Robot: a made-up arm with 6 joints.
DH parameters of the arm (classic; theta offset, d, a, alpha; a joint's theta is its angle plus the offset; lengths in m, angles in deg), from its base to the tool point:
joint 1: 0 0.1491 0 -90
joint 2: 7.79 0 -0.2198 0
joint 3: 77.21 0 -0.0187 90
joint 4: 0 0.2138 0 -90
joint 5: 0 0 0.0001 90
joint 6: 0 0.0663 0 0
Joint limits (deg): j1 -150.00..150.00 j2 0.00..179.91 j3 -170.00..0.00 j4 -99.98..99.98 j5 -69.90..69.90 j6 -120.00..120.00
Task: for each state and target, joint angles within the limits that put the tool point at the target. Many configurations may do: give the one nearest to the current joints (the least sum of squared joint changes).
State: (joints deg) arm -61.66 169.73 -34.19 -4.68 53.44 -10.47
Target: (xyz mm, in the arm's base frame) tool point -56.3 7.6 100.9
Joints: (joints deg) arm -49.07 179.91 -0.98 -53.71 44.56 -10.47
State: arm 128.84 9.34 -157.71 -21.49 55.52 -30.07
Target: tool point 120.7 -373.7 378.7
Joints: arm 105.27 9.08 -150.59 -17.64 63.55 -30.07
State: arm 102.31 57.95 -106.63 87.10 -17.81 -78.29
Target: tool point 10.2 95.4 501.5
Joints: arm 99.47 47.93 -77.36 90.15 -22.95 -78.29
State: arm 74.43 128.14 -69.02 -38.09 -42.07 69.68
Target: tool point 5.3 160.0 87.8
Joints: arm 76.60 107.67 -15.22 -44.88 -43.11 69.68
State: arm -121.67 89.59 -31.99 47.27 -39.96 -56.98
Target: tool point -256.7 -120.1 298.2
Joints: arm -148.14 88.53 -57.61 46.89 -43.85 -56.98
